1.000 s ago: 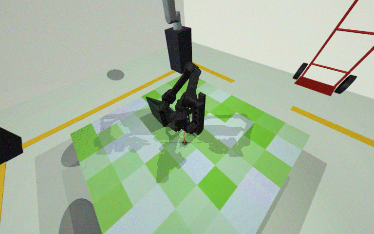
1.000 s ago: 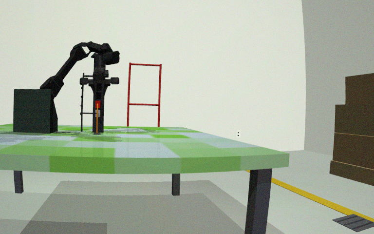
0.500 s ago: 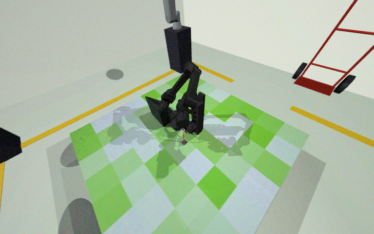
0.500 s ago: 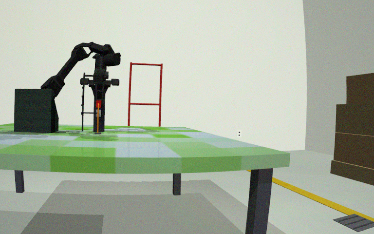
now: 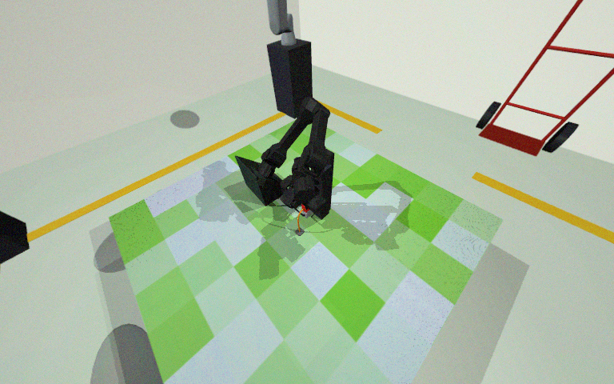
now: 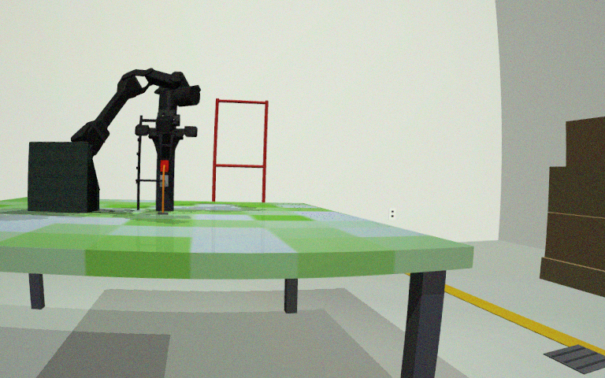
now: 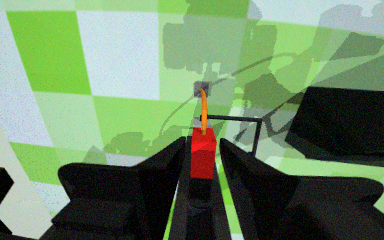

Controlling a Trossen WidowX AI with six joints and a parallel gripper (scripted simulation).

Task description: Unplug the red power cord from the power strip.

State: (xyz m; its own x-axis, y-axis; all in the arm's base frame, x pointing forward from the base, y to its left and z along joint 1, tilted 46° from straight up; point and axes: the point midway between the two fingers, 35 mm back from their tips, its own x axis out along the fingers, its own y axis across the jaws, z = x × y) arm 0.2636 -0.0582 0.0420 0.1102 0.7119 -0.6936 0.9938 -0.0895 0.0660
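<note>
My gripper tip is now 40 mm to the right of the red plug and 10 mm above it.
</note>
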